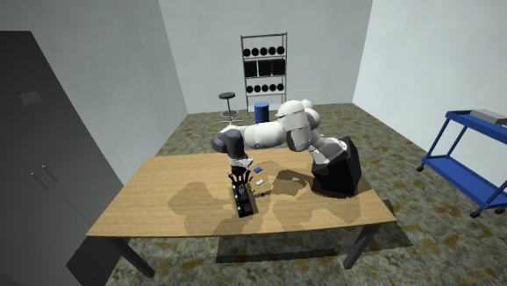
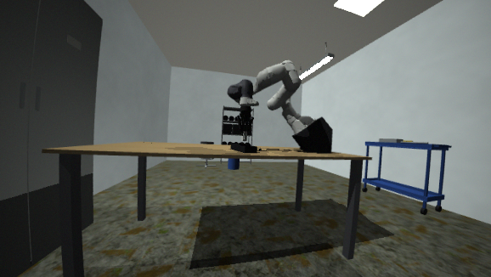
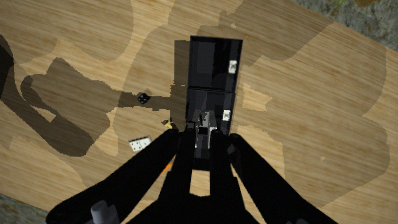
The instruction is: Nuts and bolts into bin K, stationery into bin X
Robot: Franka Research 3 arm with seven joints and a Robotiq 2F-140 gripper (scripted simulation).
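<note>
Right now the black bin row is 8 cm below my hand and 1 cm ahead of it. From my hand the other things lie so: brass bolt (10 cm below, 7 cm to the right, 6 cm behind); then grey piece (3 cm below); then black die (13 cm behind, 9 cm below, 2 cm to the right).
</note>
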